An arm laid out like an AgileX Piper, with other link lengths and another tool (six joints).
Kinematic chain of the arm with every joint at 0, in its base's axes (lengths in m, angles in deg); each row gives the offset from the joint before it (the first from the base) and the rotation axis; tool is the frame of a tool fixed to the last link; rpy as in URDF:
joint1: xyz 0 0 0.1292 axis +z
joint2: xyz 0 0 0 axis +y
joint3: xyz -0.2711 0 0.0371 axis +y
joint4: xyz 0.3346 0 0.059 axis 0.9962 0 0.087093
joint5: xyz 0 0 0 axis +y
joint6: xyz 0.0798 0 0.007 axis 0.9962 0 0.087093
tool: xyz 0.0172 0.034 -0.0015 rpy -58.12 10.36 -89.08
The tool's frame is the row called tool.
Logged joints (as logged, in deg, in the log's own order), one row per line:
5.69 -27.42 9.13 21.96 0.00 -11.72
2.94 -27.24 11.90 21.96 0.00 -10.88
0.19 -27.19 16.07 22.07 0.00 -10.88
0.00 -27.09 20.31 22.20 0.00 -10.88
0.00 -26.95 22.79 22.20 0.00 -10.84
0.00 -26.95 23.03 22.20 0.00 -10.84
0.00 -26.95 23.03 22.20 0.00 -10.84
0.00 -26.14 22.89 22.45 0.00 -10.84
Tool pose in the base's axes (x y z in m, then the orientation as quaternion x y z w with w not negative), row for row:
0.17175 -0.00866 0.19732 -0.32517 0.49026 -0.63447 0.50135
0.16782 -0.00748 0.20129 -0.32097 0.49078 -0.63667 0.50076
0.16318 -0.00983 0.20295 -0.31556 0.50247 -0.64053 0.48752
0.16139 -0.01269 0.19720 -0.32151 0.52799 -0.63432 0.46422
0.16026 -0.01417 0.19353 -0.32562 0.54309 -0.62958 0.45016
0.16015 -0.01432 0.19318 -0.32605 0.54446 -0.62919 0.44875
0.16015 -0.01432 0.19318 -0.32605 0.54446 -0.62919 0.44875
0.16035 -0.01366 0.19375 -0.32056 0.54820 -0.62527 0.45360
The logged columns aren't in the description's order. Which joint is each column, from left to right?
Columns, left to right: joint2, joint4, joint5, joint6, joint3, joint1.
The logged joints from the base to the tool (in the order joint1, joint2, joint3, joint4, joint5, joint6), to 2 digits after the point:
-11.72 5.69 0.00 -27.42 9.13 21.96
-10.88 2.94 0.00 -27.24 11.90 21.96
-10.88 0.19 0.00 -27.19 16.07 22.07
-10.88 0.00 0.00 -27.09 20.31 22.20
-10.84 0.00 0.00 -26.95 22.79 22.20
-10.84 0.00 0.00 -26.95 23.03 22.20
-10.84 0.00 0.00 -26.95 23.03 22.20
-10.84 0.00 0.00 -26.14 22.89 22.45

